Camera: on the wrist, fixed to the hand. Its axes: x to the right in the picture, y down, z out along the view.
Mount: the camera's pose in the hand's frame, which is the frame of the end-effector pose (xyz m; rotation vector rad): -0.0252 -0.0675 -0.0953 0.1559 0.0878 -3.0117
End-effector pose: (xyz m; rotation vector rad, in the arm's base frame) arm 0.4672 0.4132 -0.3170 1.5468 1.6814 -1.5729
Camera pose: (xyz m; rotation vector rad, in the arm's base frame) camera 0.4552 0.4993 -0.2351 1.2432 -1.3035 0.5395
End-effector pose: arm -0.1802 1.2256 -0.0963 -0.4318 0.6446 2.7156
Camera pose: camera -0.1120 1.2317 -0.1942 -0.5141 -0.1681 -0.2320
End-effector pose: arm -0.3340 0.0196 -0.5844 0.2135 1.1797 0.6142
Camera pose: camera -0.4041 -0.0645 -0.6323 -1.3359 0.4485 -2.0759
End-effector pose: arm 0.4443 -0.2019 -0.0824 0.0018 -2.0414 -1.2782
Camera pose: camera 0.4932 -0.3020 -0.1256 -2.0321 0.1576 0.8588
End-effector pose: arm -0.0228 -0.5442 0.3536 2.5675 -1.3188 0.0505
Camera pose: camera 0.0247 -0.4637 0.4280 -1.6025 -2.6748 0.2392
